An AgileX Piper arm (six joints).
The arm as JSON. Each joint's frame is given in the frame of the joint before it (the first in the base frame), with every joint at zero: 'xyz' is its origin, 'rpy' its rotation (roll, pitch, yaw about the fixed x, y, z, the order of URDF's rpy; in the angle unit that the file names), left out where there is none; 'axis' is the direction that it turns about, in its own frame. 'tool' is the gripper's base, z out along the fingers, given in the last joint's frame.
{
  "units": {
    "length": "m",
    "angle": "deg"
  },
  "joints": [
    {
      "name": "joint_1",
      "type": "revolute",
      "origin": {
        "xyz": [
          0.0,
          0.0,
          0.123
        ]
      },
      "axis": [
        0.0,
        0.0,
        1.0
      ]
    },
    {
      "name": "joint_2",
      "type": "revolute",
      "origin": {
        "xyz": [
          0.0,
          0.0,
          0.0
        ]
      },
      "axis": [
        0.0,
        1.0,
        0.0
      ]
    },
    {
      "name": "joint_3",
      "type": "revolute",
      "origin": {
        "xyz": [
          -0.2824,
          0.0,
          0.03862
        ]
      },
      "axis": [
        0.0,
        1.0,
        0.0
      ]
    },
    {
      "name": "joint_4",
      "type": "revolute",
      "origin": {
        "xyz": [
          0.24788,
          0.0,
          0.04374
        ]
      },
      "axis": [
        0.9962,
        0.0,
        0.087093
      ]
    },
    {
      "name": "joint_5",
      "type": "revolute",
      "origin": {
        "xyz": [
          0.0,
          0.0,
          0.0
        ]
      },
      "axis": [
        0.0,
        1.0,
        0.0
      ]
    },
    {
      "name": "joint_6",
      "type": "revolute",
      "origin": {
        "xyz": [
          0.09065,
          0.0,
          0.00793
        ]
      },
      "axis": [
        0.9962,
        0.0,
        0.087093
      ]
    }
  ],
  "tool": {
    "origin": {
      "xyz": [
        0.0,
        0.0,
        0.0
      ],
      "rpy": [
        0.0,
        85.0,
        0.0
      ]
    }
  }
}
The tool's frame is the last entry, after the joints.
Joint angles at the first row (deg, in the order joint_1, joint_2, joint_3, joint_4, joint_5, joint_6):
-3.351 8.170 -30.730 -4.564 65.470 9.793
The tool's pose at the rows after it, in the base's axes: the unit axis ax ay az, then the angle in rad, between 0 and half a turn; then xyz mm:
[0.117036 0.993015 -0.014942 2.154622 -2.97 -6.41 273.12]
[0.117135 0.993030 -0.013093 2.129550 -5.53 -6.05 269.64]
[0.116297 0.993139 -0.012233 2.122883 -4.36 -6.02 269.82]
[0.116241 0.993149 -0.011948 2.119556 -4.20 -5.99 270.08]
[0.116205 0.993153 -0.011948 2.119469 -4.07 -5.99 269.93]
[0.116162 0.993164 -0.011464 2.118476 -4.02 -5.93 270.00]
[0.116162 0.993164 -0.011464 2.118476 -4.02 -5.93 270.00]
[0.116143 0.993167 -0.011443 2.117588 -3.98 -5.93 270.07]
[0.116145 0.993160 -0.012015 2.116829 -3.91 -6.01 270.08]
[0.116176 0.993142 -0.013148 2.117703 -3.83 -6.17 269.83]
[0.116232 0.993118 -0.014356 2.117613 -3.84 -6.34 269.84]
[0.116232 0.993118 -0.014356 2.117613 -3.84 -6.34 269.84]
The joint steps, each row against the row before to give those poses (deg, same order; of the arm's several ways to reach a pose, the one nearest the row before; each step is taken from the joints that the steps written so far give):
0.003 -5.763 1.808 -0.003 -0.359 0.003
-0.003 -1.752 0.837 0.127 -0.530 -0.002
0.052 0.130 0.148 0.046 -0.662 -0.001
-0.001 -0.001 -0.001 0.021 -0.190 0.001
-0.003 0.002 0.046 0.003 -0.052 -0.003
0.004 -0.002 0.000 0.042 -0.058 0.004
0.000 0.000 0.000 0.000 0.000 0.000
0.000 -0.001 0.000 0.000 -0.050 0.000
-0.003 0.002 0.015 -0.056 -0.057 -0.003
-0.002 0.000 0.053 -0.109 0.002 -0.001
-0.001 0.001 0.001 -0.121 -0.003 -0.001
0.000 0.000 0.000 0.000 0.000 0.000

